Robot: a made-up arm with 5 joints.
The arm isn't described. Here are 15 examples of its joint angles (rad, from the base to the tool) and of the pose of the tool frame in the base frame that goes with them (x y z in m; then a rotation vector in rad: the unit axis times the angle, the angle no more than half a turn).
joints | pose
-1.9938 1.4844 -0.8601 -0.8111 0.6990 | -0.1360 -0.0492 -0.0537 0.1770 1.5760 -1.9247
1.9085 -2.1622 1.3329 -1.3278 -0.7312 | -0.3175 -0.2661 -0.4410 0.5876 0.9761 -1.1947
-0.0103 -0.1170 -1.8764 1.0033 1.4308 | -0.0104 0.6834 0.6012 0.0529 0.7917 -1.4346
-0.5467 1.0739 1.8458 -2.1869 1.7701 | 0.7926 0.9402 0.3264 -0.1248 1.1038 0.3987
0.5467 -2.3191 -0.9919 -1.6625 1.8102 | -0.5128 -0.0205 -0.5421 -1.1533 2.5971 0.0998
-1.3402 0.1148 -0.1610 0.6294 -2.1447 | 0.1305 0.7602 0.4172 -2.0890 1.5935 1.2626
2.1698 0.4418 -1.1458 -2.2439 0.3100 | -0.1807 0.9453 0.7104 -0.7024 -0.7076 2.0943
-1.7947 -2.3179 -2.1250 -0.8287 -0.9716 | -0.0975 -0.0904 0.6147 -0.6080 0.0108 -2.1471
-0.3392 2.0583 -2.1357 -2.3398 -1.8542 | 0.5838 -0.0164 -0.2134 -0.0405 -0.4422 -0.7720
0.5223 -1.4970 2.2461 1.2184 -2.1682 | -0.5966 0.2777 -0.2681 0.1408 -0.8051 -0.2621
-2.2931 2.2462 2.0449 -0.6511 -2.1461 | -0.0734 0.1279 -0.3062 1.3217 0.9854 -1.3350
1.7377 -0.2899 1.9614 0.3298 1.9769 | 0.0628 0.4349 -0.0818 0.2952 0.9635 -2.3720
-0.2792 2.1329 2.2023 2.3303 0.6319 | 0.7177 -0.2104 -0.2937 0.0334 2.8230 0.1801
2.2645 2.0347 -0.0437 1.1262 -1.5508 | -0.5459 0.1942 0.3961 1.4555 0.6900 -0.6485
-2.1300 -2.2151 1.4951 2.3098 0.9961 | 0.2665 -0.5976 0.8848 -0.5367 -1.5145 2.3957
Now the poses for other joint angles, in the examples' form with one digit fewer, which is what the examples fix.
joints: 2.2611 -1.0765 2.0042 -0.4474 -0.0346
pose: 0.220 0.040 -0.407 0.507 1.650 -0.900
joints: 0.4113 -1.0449 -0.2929 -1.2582 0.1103
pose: -0.412 0.859 0.219 -0.363 0.271 2.201
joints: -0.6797 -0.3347 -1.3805 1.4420 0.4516
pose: 0.146 0.879 0.732 -1.103 1.233 -0.799
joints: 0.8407 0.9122 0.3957 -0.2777 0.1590
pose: -0.250 0.448 0.468 0.187 -1.195 -0.608
